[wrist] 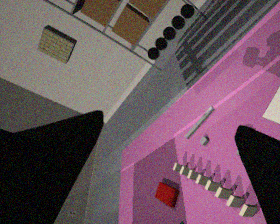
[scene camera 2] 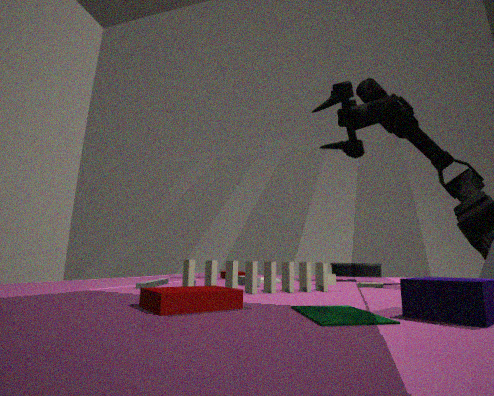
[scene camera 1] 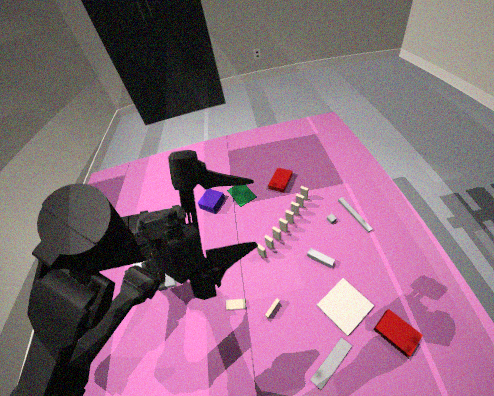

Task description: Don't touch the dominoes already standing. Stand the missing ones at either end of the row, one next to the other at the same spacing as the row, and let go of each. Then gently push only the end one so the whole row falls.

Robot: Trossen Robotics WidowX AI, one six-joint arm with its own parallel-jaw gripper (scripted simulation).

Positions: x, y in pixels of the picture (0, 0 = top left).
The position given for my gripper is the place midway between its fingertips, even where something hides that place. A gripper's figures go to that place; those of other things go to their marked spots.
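A red block [scene camera 2: 162, 301] is 0.29 m from the lens, and a green tile [scene camera 2: 331, 315] is 0.30 m from the lens. As for my gripper [scene camera 2: 316, 130], I find it 0.76 m from the lens.
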